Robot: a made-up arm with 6 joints.
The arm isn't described. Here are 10 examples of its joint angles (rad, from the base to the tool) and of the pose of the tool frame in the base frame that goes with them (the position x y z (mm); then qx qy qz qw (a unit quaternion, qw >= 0)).
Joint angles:
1: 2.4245 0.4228 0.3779 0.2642 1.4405 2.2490
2: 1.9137 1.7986 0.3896 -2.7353 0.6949 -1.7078
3: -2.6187 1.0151 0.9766 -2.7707 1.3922 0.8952
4: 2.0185 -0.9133 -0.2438 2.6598 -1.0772 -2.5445
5: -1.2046 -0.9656 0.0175 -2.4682 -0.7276 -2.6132
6: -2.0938 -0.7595 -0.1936 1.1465 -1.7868 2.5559
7: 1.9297 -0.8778 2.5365 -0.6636 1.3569 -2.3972
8: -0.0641 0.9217 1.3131 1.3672 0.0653 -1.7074
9: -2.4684 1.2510 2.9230 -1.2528 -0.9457 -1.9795
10: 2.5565 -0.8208 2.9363 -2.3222 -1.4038 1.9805
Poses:
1: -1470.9 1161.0 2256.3 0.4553 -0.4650 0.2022 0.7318
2: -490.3 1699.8 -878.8 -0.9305 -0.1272 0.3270 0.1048
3: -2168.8 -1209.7 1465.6 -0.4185 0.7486 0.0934 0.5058
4: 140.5 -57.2 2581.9 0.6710 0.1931 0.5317 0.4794
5: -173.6 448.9 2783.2 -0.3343 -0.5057 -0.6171 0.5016
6: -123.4 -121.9 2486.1 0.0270 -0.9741 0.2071 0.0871
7: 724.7 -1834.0 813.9 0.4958 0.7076 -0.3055 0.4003
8: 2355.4 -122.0 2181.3 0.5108 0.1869 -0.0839 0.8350
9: -618.6 -682.0 2354.6 0.8367 -0.1942 0.1484 0.4900
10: 1346.3 -985.0 606.8 -0.6580 0.7325 0.0529 0.1660
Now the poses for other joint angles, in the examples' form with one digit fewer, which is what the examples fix.
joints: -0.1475 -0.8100 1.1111 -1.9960 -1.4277 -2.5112
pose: -1552 292 2676 -0.256 -0.949 -0.156 0.095
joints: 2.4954 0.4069 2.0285 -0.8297 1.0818 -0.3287
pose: -108 137 3193 -0.641 -0.340 -0.479 0.494
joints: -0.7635 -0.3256 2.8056 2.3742 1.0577 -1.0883
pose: -1093 1115 1846 -0.382 -0.774 -0.470 0.182
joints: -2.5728 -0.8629 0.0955 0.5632 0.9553 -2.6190
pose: 445 73 2837 0.422 -0.238 -0.198 0.852
